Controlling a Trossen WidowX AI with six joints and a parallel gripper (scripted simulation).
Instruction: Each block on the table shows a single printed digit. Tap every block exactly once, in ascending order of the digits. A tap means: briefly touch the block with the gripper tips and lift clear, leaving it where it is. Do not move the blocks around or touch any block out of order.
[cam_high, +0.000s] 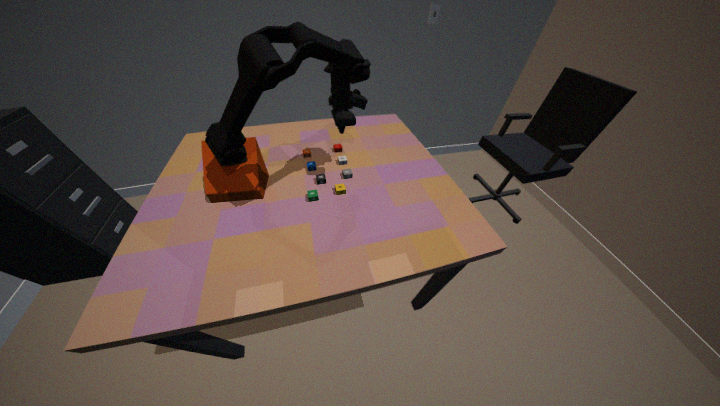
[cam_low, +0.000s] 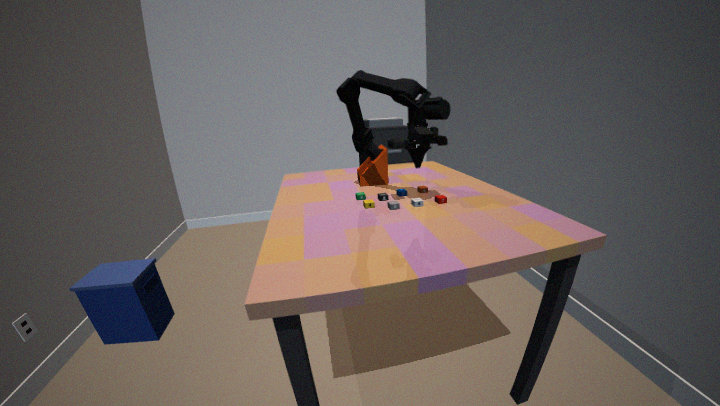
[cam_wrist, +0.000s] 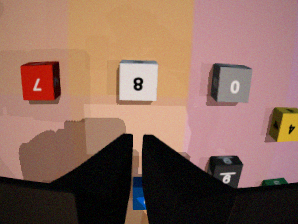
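My gripper tip is now 12 cm above the white block. From my gripper tip the other things lie so: blue block (12 cm behind, 1 cm to the right, 12 cm below); then red block (9 cm to the left, 12 cm below); then grey block (9 cm to the right, 12 cm below).
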